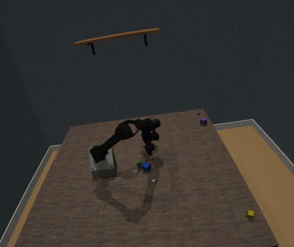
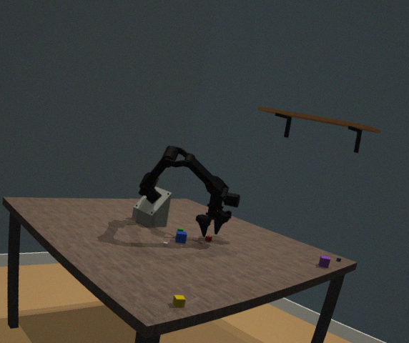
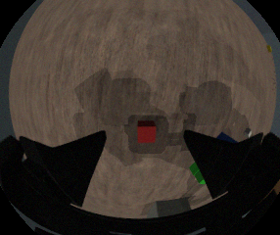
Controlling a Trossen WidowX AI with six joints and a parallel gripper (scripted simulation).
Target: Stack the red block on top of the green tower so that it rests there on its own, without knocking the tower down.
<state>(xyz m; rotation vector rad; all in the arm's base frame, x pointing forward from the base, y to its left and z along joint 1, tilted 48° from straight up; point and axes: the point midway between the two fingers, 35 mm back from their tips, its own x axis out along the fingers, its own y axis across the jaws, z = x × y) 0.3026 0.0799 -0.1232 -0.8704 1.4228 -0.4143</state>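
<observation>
Now: gripper tip 20 mm above the red block. The rest, counted from my gripper tip: blue cube: 160 mm to the right, 10 mm below, 10 mm behind; purple cube: 440 mm ahead, 340 mm to the left, 10 mm below; white cube: 270 mm to the right, 40 mm ahead, 20 mm below.
</observation>
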